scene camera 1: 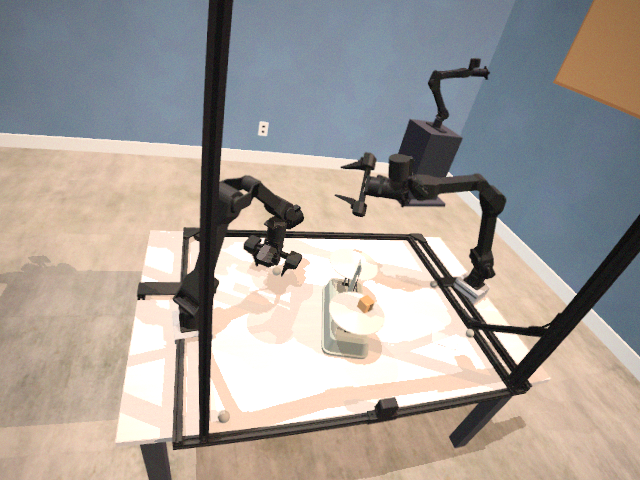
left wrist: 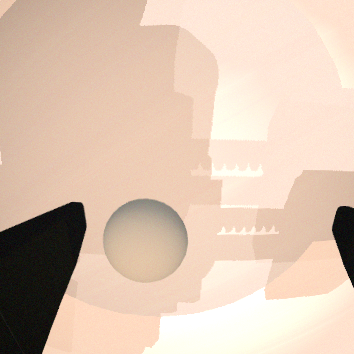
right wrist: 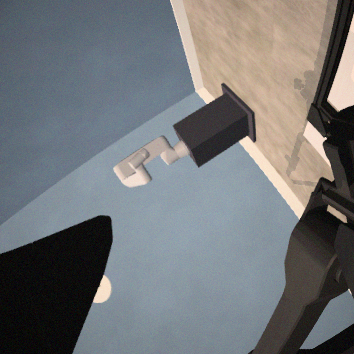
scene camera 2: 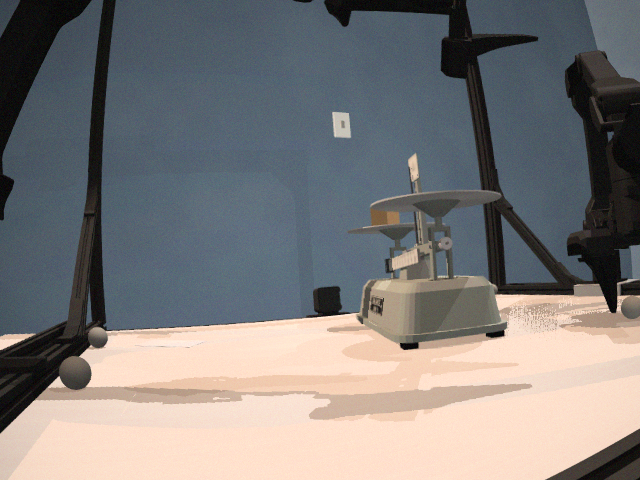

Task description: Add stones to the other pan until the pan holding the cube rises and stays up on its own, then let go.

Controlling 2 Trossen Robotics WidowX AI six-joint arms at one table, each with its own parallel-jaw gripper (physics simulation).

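Places are measured from the left arm's base along level axes (x ahead, y left, z up), in metres.
Pixels of known places: left gripper, fingertip midpoint: (scene camera 1: 269, 270) (left wrist: 215, 218); right gripper, fingertip midpoint: (scene camera 1: 337, 181) (right wrist: 230, 233); left arm's base, link origin: (scene camera 1: 192, 322); right arm's base, link origin: (scene camera 1: 473, 282).
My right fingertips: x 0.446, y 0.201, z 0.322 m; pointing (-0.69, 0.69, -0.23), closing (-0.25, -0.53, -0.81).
Note:
Ahead of a thing's pixels: the offset from my right fingertips to its top centre. "pt": to the spot under its first point.
The balance @[dx -0.007, dy -0.261, dz -0.110 m] (scene camera 1: 345, 347) (scene camera 2: 439, 310) stands mid-table. The orange cube @[dx -0.016, dy -0.338, dz -0.170 m] (scene camera 1: 366, 303) (scene camera 2: 385, 216) sits on the lower pan @[dx -0.042, dy -0.348, dz -0.199 m] (scene camera 1: 347, 321) (scene camera 2: 360, 229). The other pan @[dx +0.029, dy -0.173, dz -0.187 m] (scene camera 1: 341, 260) (scene camera 2: 460, 198) stands higher and bears no stone. My left gripper (scene camera 1: 269, 267) (left wrist: 215, 218) is open, low and pointing down, with a grey stone @[dx -0.154, dy -0.023, dz -0.316 m] (scene camera 1: 276, 270) (scene camera 2: 630, 307) (left wrist: 145, 240) between its spread fingers, nearer the picture-left one, gap visible on both sides. My right gripper (scene camera 1: 339, 181) is open and empty, high above the table's back edge.
Two stones @[dx +0.411, dy -0.174, dz -0.316 m] (scene camera 1: 433, 283) @[dx +0.396, dy -0.408, dz -0.316 m] (scene camera 1: 469, 333) (scene camera 2: 97, 337) (scene camera 2: 74, 372) lie by the right-hand frame rail in scene camera 1. Another stone @[dx -0.409, dy -0.482, dz -0.316 m] (scene camera 1: 223, 416) lies at the front left corner. A black post (scene camera 1: 209, 155) rises at the left. A black box @[pt dx -0.044, dy -0.577, dz -0.292 m] (scene camera 1: 386, 408) (scene camera 2: 327, 300) sits on the front rail.

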